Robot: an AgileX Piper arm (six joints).
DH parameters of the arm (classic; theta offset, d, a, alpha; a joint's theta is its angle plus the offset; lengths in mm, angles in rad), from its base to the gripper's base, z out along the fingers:
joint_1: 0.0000 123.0 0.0 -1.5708
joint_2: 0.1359 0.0 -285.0 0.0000
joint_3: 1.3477 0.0 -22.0 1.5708
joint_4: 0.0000 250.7 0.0 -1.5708
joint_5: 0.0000 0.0 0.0 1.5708
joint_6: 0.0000 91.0 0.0 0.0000
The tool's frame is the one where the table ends.
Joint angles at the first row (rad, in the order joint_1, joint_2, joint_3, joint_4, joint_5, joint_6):
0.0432 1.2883 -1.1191 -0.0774 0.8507 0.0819
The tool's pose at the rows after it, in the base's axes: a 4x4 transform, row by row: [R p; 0 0 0 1], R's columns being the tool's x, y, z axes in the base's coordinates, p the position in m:
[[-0.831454 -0.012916 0.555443 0.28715], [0.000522 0.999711 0.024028 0.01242], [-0.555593 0.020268 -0.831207 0.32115], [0 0 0 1]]
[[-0.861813 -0.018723 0.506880 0.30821], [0.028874 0.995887 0.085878 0.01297], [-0.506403 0.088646 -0.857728 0.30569], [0 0 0 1]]
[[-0.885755 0.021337 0.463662 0.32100], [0.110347 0.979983 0.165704 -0.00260], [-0.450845 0.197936 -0.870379 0.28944], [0 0 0 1]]
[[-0.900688 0.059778 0.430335 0.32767], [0.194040 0.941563 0.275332 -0.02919], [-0.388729 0.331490 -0.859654 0.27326], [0 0 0 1]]
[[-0.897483 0.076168 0.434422 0.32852], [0.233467 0.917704 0.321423 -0.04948], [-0.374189 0.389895 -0.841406 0.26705], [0 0 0 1]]
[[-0.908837 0.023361 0.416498 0.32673], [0.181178 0.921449 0.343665 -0.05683], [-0.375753 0.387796 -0.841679 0.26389], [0 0 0 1]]
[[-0.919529 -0.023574 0.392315 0.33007], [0.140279 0.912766 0.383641 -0.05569], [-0.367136 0.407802 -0.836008 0.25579], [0 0 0 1]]
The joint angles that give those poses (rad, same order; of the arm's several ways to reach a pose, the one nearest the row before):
0.0432 1.3836 -1.1658 0.0000 0.8507 0.0364
0.0197 1.4757 -1.2054 0.1008 0.8551 -0.0203
-0.0633 1.5423 -1.2171 0.2576 0.8702 -0.1130
-0.1858 1.6022 -1.2171 0.4567 0.9173 -0.2643
-0.2660 1.6287 -1.2171 0.5508 0.9455 -0.3569
-0.2961 1.6397 -1.2178 0.5735 0.9788 -0.4490
-0.2986 1.6679 -1.2178 0.6108 0.9982 -0.5189

